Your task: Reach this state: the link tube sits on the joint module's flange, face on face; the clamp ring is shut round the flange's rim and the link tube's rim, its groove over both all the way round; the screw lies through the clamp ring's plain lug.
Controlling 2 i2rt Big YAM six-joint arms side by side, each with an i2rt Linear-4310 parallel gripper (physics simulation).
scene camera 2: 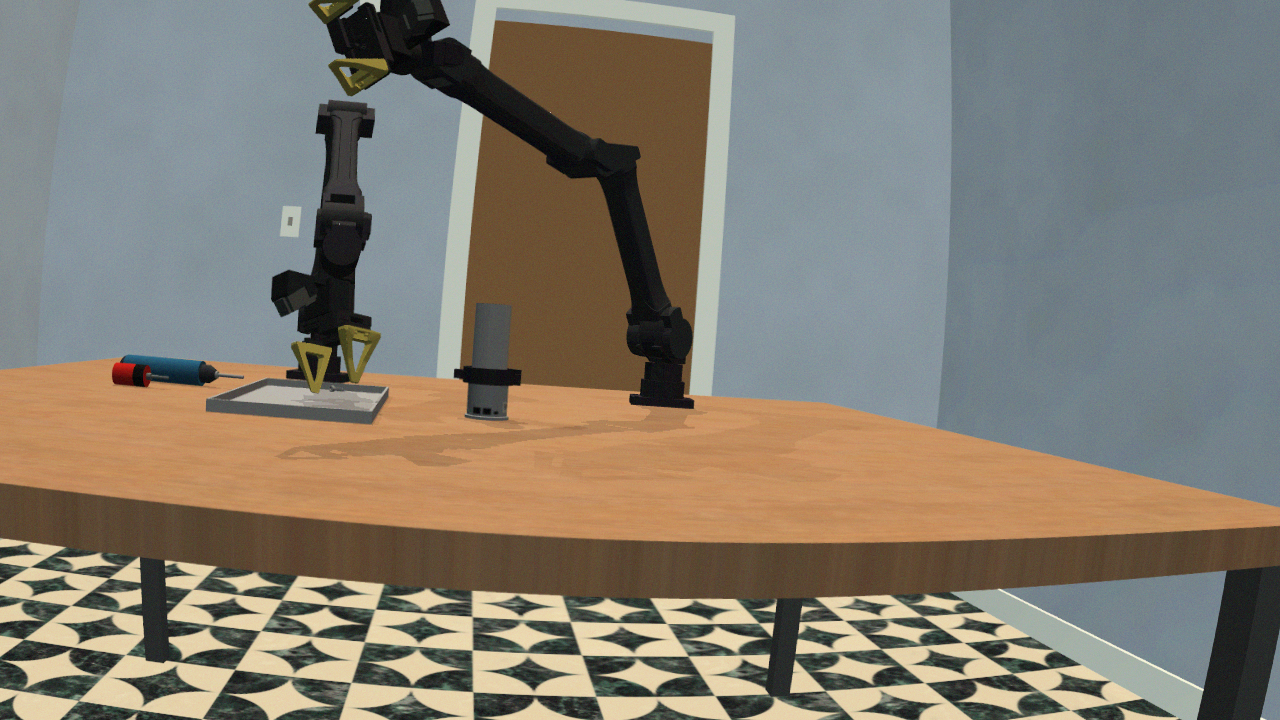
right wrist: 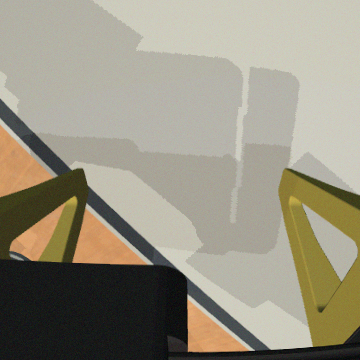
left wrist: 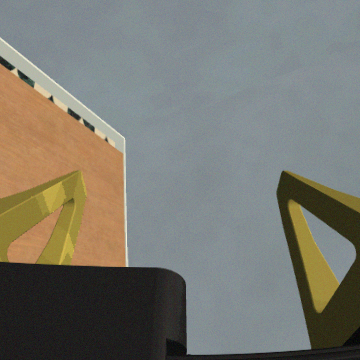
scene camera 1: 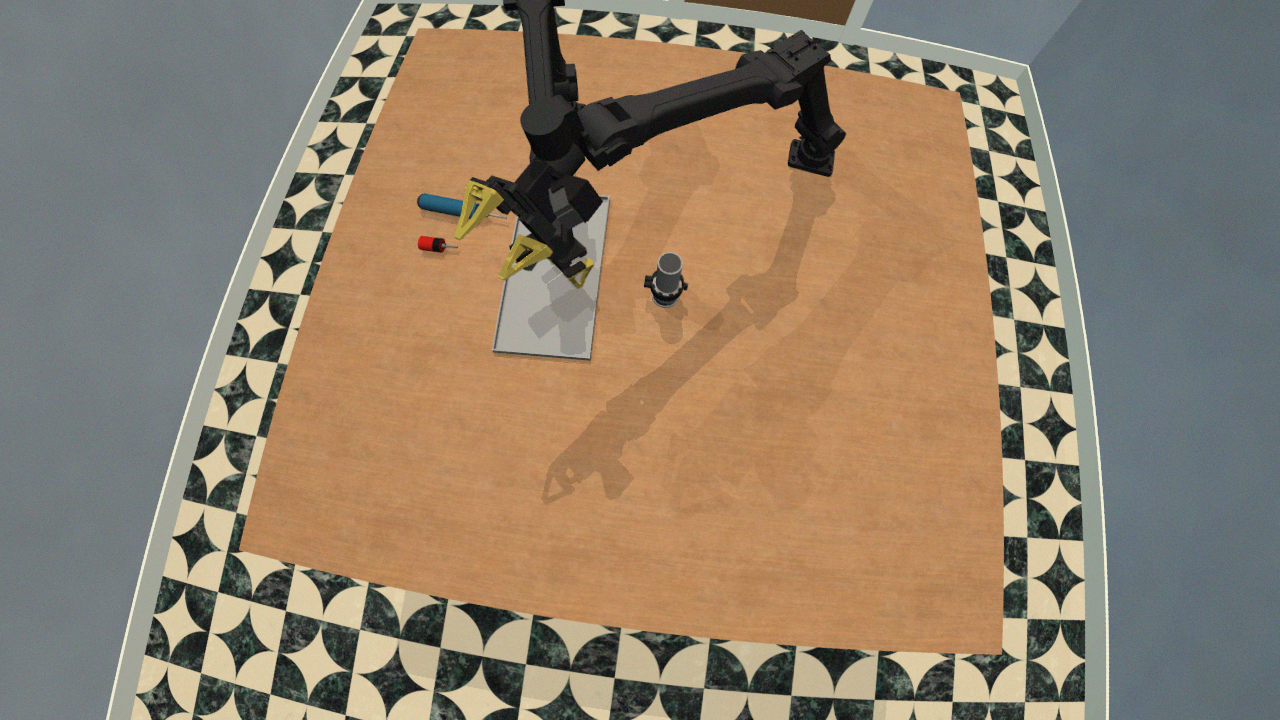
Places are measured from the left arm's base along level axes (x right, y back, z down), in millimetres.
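Where they show: left gripper, between the fingertips: (scene camera 2: pixel 321 31) (left wrist: pixel 181 181) (scene camera 1: pixel 479 259); right gripper, between the fingertips: (scene camera 2: pixel 334 388) (right wrist: pixel 182 178) (scene camera 1: pixel 568 275); left arm's base, origin of its link: (scene camera 2: pixel 660 405) (scene camera 1: pixel 810 159).
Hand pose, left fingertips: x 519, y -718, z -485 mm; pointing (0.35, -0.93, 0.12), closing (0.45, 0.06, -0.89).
Note:
Each offset is from my left fingertips to the top centre of the thing. "pt": to the spot under its first point. Level surfaces: height alone.
The grey link tube {dx -234, dy +228, dz +325 mm} (scene camera 1: pixel 668 266) (scene camera 2: pixel 492 335) stands upright above the joint module {dx -234, dy +228, dz +422 mm} (scene camera 1: pixel 664 302) (scene camera 2: pixel 487 401), with the black clamp ring {pt dx -236, dy +191, dz +425 mm} (scene camera 2: pixel 487 376) around the joint between them. The ring's lugs stick out at the sides; whether it is fully shut is too small to tell. My left gripper (scene camera 1: pixel 481 257) (scene camera 2: pixel 332 51) (left wrist: pixel 181 181) is open and empty, high above the table. My right gripper (scene camera 1: pixel 546 268) (scene camera 2: pixel 335 385) (right wrist: pixel 182 178) is open and empty, low over the tray, partly hidden in scene camera 1. The screw cannot be made out for certain.
The shallow tray {dx +33, dy +223, dz +469 mm} (scene camera 1: pixel 543 354) (scene camera 2: pixel 290 411) (right wrist: pixel 120 218) lies left of the assembly. A blue-handled tool {pt dx +359, dy +313, dz +449 mm} (scene camera 1: pixel 438 205) (scene camera 2: pixel 165 368) and a red-handled tool {dx +324, dy +218, dz +451 mm} (scene camera 1: pixel 431 243) (scene camera 2: pixel 130 374) lie left of the tray on the wooden table {dz +485 mm} (scene camera 1: pixel 716 501) (scene camera 2: pixel 716 474).

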